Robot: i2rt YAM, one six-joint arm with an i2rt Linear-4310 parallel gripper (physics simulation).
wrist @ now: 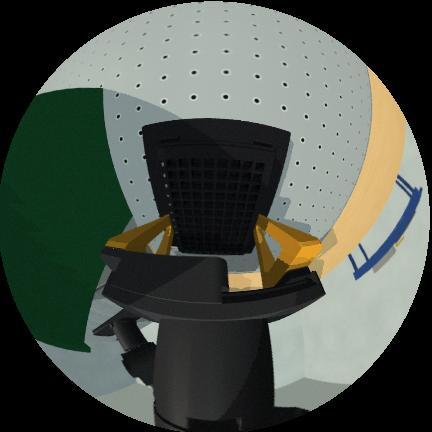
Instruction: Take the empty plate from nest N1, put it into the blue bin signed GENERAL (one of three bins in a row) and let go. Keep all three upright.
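Frame: origin at the arm's base, x ahead, y left, z up, level; millimetres.
Seen in the pictures: gripper, between the fingertips: [213, 217]; arm's base, origin of its link: [120, 319].
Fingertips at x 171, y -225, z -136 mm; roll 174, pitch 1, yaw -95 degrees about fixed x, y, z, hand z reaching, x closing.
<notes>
Pixels of each thing's top centre, then the offset from my fingertips to it. "spot": a spot on its surface instead.
- empty plate, centre of its top: [212, 217] dx +11, dy -1, dz +13 mm
- wider black surround, centre of its top: [213, 209] dx +12, dy -1, dz +2 mm
- large dark green surface, a spot on its surface: [55, 200] spot: dx +82, dy +104, dz +66 mm
The empty plate [215, 192], black with a grid of open wells, lies level in the middle of the wrist view. A wider black surround [215, 131], which looks like its nest, shows past its far end. No N1 label is readable. My gripper [213, 217] has its amber fingers at the plate's two long sides, with no clear gap, and is shut on it. The lower parts of the fingers are partly hidden by the gripper body. I cannot tell whether the plate is raised from the nest. The blue bin signed GENERAL cannot be made out.
A large dark green surface [55, 200], perhaps a bin's side, stands close on the left. A pale board with rows of holes [240, 60] lies beneath, with a wooden edge [382, 150] at the right. A blue railed object [395, 230] is beyond that edge.
</notes>
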